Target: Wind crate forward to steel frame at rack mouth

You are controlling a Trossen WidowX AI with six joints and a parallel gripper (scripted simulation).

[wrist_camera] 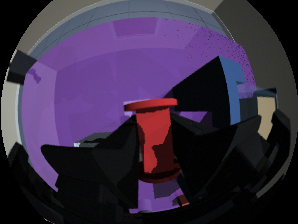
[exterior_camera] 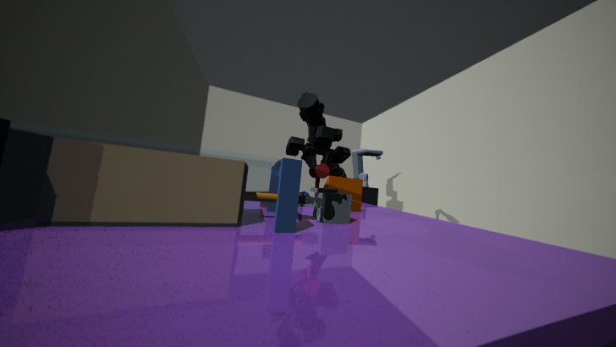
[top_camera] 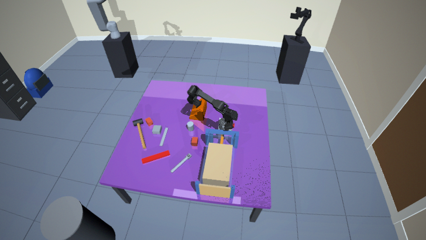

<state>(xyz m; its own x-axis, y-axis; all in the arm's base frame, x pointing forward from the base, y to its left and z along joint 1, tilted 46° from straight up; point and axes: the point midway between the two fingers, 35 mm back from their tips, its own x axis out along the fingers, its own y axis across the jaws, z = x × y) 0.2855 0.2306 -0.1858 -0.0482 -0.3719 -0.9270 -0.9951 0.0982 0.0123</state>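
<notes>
My gripper tip is now 20 mm to the left of the red knob. The rest, counted from my gripper tip: grey bar: 40 mm ahead, 590 mm to the right, 130 mm below; grey winch: 100 mm behind, 80 mm to the right, 100 mm below; winch handle: 30 mm behind, 40 mm to the right, 30 mm below.
</notes>
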